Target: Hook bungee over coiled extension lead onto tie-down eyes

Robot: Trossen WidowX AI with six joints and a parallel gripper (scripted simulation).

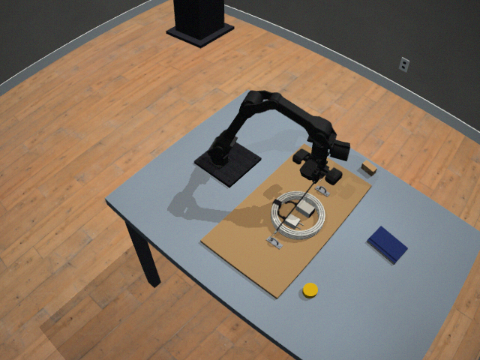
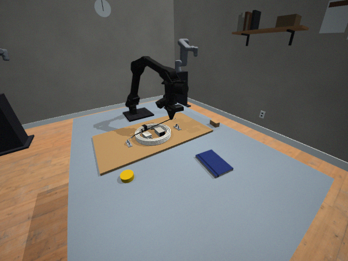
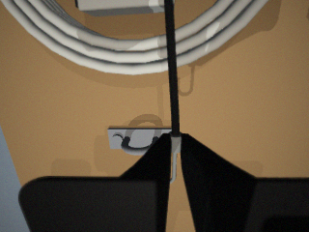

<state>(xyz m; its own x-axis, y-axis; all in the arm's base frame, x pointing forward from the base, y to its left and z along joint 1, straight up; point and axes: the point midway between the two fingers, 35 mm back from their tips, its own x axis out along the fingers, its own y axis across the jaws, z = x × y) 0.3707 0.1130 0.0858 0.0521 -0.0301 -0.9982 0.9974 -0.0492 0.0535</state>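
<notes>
My hand is 20 mm short of the extension lead coil, 140 mm to the left of it and 70 mm above it. Also, from my hand: yellow disc 230 mm ahead, 350 mm to the right, 90 mm below; then small wooden block 120 mm ahead, 250 mm to the left, 80 mm below.
</notes>
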